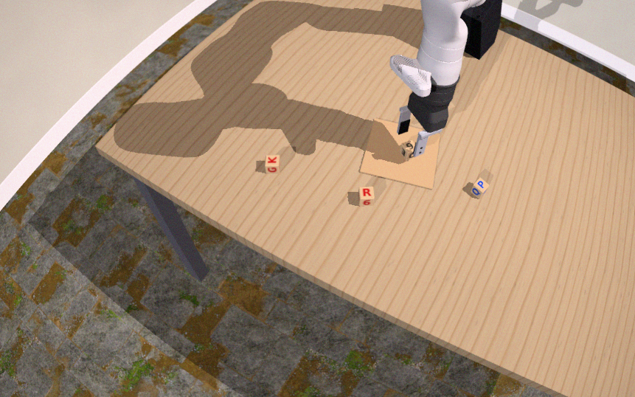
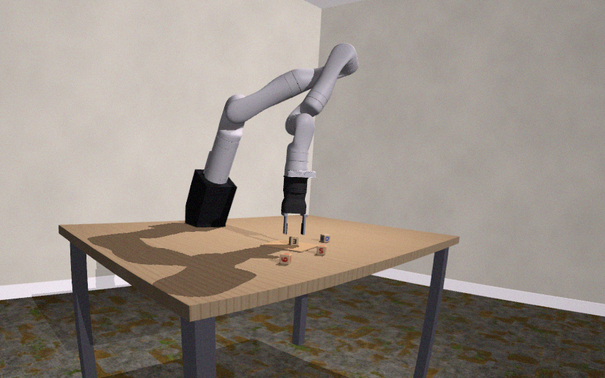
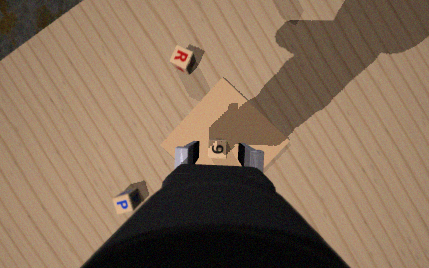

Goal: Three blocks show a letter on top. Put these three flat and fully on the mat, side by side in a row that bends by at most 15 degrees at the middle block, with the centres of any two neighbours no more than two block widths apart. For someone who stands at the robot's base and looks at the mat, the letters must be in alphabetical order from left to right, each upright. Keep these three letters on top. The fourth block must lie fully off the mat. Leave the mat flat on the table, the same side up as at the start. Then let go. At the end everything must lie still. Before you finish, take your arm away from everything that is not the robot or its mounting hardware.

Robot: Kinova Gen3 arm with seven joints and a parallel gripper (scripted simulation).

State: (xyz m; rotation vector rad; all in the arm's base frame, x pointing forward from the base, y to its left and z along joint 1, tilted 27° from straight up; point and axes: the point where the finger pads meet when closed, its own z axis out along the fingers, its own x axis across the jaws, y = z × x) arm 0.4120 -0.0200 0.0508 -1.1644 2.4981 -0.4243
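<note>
Right now my hand is 4 cm above the block. From my hand the other things lie so: tan mat 1 cm to the right, 5 cm below.
</note>
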